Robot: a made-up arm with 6 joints.
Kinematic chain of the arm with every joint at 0, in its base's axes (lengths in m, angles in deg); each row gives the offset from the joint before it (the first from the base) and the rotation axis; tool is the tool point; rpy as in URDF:
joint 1: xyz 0 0.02 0.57 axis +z
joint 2: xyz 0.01 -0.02 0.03 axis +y
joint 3: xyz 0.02 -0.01 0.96 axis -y
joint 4: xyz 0 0.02 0.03 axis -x
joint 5: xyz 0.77 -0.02 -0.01 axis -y
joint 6: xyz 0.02 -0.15 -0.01 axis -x
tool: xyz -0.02 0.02 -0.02 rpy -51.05 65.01 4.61
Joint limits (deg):
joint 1: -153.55..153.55
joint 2: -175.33..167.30
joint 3: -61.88..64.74
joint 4: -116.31..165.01
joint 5: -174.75..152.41
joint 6: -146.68..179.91
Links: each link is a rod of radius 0.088 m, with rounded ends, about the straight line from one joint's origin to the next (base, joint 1, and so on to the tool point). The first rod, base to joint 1, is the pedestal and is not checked.
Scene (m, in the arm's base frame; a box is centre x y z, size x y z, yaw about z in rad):
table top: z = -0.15
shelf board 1: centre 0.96 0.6 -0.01 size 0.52 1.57 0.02 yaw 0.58
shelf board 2: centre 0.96 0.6 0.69 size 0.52 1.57 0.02 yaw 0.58
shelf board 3: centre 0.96 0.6 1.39 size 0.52 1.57 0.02 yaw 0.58
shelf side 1: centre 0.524 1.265 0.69 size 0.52 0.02 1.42 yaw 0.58
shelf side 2: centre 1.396 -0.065 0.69 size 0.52 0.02 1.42 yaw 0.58
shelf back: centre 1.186 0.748 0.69 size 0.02 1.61 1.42 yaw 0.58
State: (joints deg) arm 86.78 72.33 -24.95 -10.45 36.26 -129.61
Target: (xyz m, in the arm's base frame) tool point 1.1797 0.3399 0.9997
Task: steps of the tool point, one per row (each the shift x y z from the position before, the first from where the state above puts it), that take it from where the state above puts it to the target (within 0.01 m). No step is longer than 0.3 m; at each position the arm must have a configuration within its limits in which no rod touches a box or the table.
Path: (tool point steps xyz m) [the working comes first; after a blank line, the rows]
Joints at the target: 23.54 33.54 1.04 -4.33 36.03 -131.11
Straight joint move there: touches shelf board 2.

1: -0.1570 -0.0866 0.1217
2: -0.1261 -0.1214 0.1194
3: -0.0863 -0.1446 0.1138
4: -0.0409 -0.1545 0.1052
5: 0.1208 0.1070 0.0231
6: 0.1677 0.0601 0.0402
7: 0.1941 -0.0092 0.0596
8: 0.1881 -0.0910 0.0801
9: 0.1433 -0.1682 0.1002
10: 0.0632 -0.2207 0.1177
11: 0.1841 0.0929 0.0176
12: 0.1650 0.1084 -0.0003
13: 0.1415 0.1200 -0.0173

